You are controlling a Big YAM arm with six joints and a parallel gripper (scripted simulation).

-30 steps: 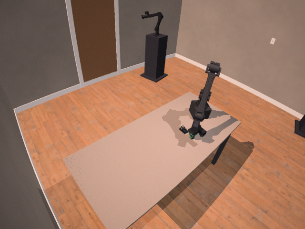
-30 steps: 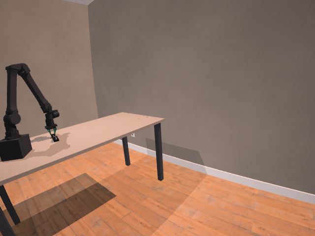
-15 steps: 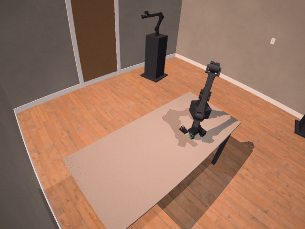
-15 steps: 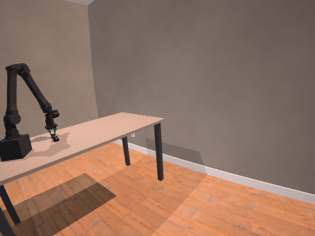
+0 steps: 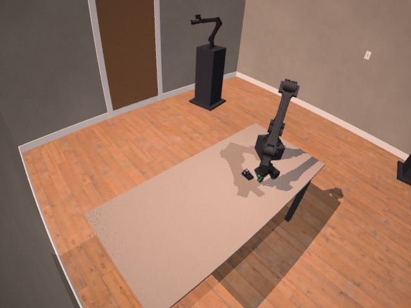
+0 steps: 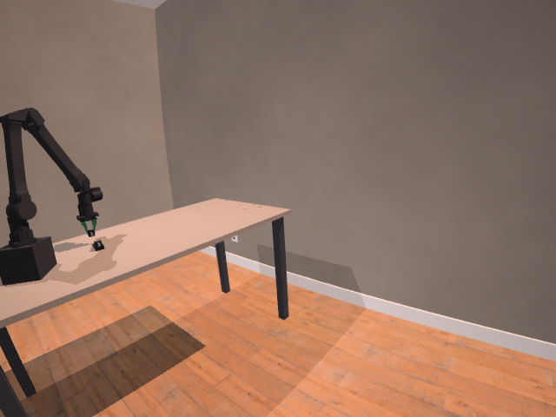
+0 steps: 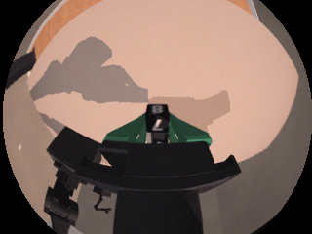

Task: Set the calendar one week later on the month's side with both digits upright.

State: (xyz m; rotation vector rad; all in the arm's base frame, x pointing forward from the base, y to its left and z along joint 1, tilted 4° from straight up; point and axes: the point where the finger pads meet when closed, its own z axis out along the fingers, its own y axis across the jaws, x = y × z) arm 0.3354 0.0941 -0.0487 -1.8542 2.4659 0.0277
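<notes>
My hand is 100 mm to the left of the dark calendar tray, 50 mm above it and 20 mm past it.
</notes>
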